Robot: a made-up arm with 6 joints. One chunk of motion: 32 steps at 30 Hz.
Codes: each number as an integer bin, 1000 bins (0 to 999) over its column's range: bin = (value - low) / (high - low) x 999, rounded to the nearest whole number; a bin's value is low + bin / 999 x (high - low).
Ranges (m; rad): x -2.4..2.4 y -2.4..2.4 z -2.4..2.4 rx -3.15..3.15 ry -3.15..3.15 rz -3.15..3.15
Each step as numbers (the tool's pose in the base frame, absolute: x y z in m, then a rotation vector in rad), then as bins.
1 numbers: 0.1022 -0.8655 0.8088 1.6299 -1.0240 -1.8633
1 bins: 521 319 668 758 337 204
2 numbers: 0.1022 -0.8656 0.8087 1.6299 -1.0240 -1.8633
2 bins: 521 319 668 758 337 204
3 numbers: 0.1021 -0.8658 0.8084 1.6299 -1.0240 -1.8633
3 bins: 521 319 668 758 337 204
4 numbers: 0.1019 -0.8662 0.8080 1.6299 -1.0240 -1.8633
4 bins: 521 319 668 758 337 204
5 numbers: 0.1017 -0.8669 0.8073 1.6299 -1.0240 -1.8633
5 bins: 521 319 668 758 337 204
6 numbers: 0.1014 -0.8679 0.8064 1.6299 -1.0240 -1.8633
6 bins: 521 319 667 758 337 204
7 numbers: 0.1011 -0.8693 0.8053 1.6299 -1.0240 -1.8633
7 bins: 521 319 667 758 337 204
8 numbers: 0.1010 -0.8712 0.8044 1.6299 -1.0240 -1.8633
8 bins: 521 318 667 758 337 204
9 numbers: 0.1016 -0.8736 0.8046 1.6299 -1.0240 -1.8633
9 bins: 521 318 667 758 337 204
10 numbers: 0.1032 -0.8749 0.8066 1.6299 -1.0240 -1.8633
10 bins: 521 317 667 758 337 204
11 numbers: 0.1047 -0.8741 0.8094 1.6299 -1.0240 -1.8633
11 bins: 521 318 668 758 337 204
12 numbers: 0.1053 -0.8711 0.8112 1.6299 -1.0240 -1.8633
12 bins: 521 318 668 758 337 204
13 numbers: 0.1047 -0.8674 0.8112 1.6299 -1.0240 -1.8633
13 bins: 521 319 668 758 337 204
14 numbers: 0.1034 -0.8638 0.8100 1.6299 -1.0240 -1.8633
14 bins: 521 320 668 758 337 204
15 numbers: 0.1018 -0.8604 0.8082 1.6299 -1.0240 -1.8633
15 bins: 521 320 668 758 337 204
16 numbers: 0.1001 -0.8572 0.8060 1.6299 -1.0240 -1.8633
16 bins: 520 321 667 758 337 204
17 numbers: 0.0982 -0.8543 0.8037 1.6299 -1.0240 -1.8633
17 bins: 520 322 667 758 337 204
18 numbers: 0.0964 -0.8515 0.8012 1.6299 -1.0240 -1.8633
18 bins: 520 322 666 758 337 204
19 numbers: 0.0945 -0.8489 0.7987 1.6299 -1.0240 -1.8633
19 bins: 519 323 666 758 337 204
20 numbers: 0.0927 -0.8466 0.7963 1.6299 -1.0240 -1.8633
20 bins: 519 323 665 758 337 204
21 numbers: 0.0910 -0.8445 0.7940 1.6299 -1.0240 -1.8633
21 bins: 518 324 665 758 337 204
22 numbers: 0.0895 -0.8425 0.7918 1.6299 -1.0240 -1.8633
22 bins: 518 324 664 758 337 204
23 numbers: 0.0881 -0.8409 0.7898 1.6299 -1.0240 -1.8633
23 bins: 518 324 664 758 337 204
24 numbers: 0.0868 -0.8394 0.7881 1.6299 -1.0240 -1.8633
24 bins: 518 325 664 758 337 204
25 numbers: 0.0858 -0.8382 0.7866 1.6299 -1.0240 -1.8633
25 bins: 517 325 663 758 337 204
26 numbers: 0.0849 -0.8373 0.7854 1.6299 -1.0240 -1.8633
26 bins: 517 325 663 758 337 204
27 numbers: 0.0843 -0.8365 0.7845 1.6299 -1.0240 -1.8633
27 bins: 517 325 663 758 337 204
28 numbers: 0.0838 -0.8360 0.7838 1.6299 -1.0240 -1.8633
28 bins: 517 326 663 758 337 204
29 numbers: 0.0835 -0.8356 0.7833 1.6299 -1.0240 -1.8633
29 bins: 517 326 663 758 337 204
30 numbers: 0.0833 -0.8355 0.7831 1.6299 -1.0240 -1.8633
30 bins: 517 326 662 758 337 204
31 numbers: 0.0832 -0.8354 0.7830 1.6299 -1.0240 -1.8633
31 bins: 517 326 662 758 337 204
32 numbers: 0.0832 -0.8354 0.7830 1.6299 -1.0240 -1.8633
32 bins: 517 326 662 758 337 204
